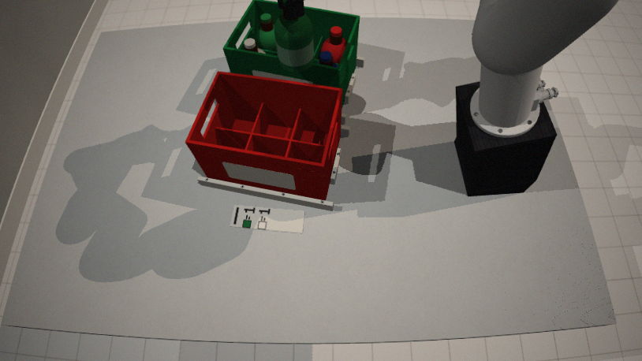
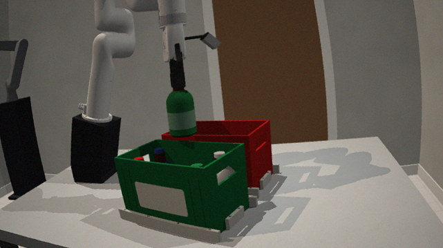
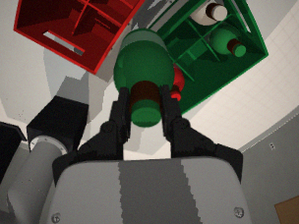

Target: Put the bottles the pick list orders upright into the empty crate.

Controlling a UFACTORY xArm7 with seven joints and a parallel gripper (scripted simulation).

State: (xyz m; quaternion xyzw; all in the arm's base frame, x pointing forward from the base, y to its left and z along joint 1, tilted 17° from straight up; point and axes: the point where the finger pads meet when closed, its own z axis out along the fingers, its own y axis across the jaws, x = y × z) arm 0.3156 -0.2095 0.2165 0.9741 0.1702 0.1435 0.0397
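Right now my hand is 25 cm above the red crate, 12 cm to the right of it and 8 cm short of it. From my hand the other things lie so: white-capped bottle (25 cm below, 11 cm to the right, 10 cm ahead); then green crate (25 cm below, 11 cm to the right); then blue bottle (25 cm below, 7 cm behind, 3 cm to the right).
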